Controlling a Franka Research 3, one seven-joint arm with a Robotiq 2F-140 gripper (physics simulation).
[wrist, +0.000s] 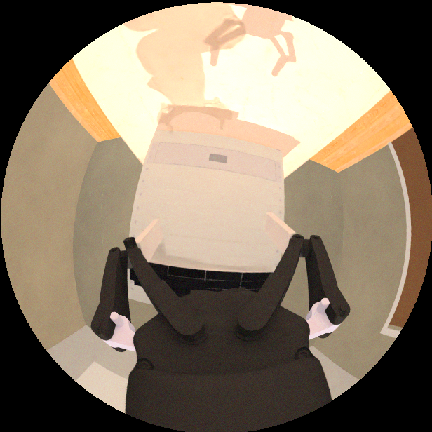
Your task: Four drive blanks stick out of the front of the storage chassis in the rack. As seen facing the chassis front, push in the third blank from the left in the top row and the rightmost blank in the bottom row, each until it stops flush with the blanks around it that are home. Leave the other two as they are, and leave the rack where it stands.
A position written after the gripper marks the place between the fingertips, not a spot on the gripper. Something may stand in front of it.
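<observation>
Visible in the scene: a pale rack (202, 185), and with it the gripper (213, 225).
</observation>
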